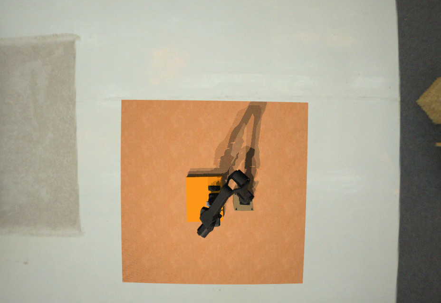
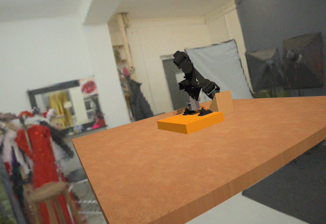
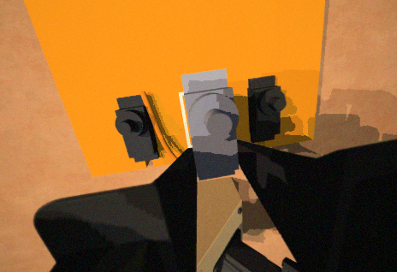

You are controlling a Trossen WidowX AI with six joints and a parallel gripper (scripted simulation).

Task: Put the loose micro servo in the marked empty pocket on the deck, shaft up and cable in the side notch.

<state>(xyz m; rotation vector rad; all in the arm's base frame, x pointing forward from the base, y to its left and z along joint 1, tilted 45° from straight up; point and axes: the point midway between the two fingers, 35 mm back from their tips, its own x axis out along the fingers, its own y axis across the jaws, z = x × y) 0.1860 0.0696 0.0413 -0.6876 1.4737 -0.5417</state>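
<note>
The orange deck is 11 cm ahead of my gripper tip, 10 cm below it and 1 cm to the left of it.
</note>
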